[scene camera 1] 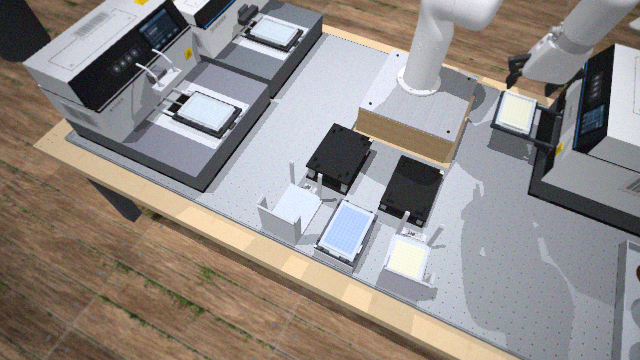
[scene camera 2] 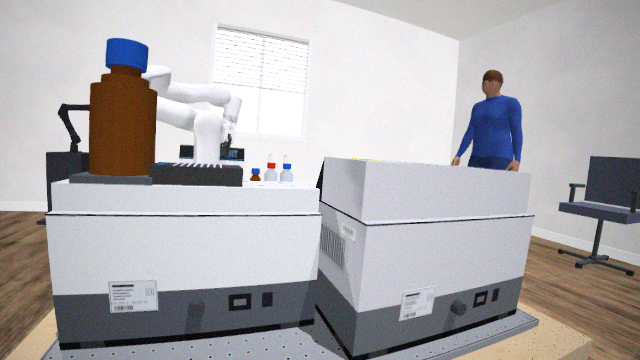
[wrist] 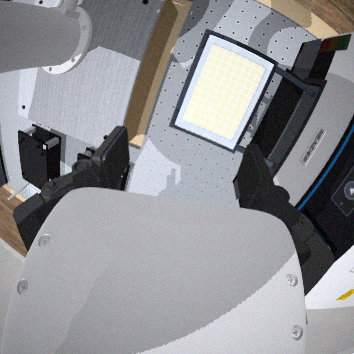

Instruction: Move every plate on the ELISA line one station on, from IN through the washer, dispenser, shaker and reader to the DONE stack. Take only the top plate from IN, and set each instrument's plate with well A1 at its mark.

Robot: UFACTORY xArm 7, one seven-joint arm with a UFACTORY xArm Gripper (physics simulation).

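Places are measured from the arm's base along level axes (x ahead, y left, z up), in metres.
Pixels of known places: gripper, between the fingertips: (scene camera 1: 526,88) (scene camera 2: 221,156) (wrist: 184,149); arm's base, origin of its link: (scene camera 1: 418,81) (wrist: 62,38).
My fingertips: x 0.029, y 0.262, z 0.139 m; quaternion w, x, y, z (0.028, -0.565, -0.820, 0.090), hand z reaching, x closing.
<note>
Ahead of a thing's pixels: the offset from my fingertips to its top centre. "*": to the spot under its first point.
My gripper (scene camera 1: 530,89) (scene camera 2: 226,146) (wrist: 184,149) is open and empty. It hangs above and beside the reader's yellow plate {0.108 m down, 0.046 m back, 0.015 m left} (scene camera 1: 517,113) (wrist: 225,92), which sits on a dark carrier held out by two arms. In the wrist view that plate lies tilted beyond the fingertips. In scene camera 1, pale plates sit at the washer {0.119 m down, 0.408 m ahead, 0.689 m right} (scene camera 1: 209,111) and the dispenser behind it {0.118 m down, 0.037 m ahead, 0.736 m right} (scene camera 1: 275,32). A blue plate {0.157 m down, 0.483 m ahead, 0.202 m right} (scene camera 1: 347,230) sits on the shaker at the front. The left front nest {0.098 m down, 0.497 m ahead, 0.349 m right} (scene camera 1: 285,225) holds a pale plate, the right front nest a yellow plate {0.204 m down, 0.464 m ahead, 0.050 m right} (scene camera 1: 407,257). The A1 corners are too small to tell.
Two black raised stands (scene camera 1: 340,155) (scene camera 1: 412,190) stand between the front nests and the arm's base (scene camera 1: 415,115). The reader housing {* 0.044 m up, 0.089 m ahead, 0.189 m left} (scene camera 1: 615,135) is close beside the gripper. A grey tray {* 0.204 m down, 0.278 m ahead, 0.398 m left} (scene camera 1: 621,300) is at the right edge. An amber bottle {* 0.069 m up, 0.033 m back, 0.964 m right} (scene camera 2: 122,125) stands on an instrument in scene camera 2.
</note>
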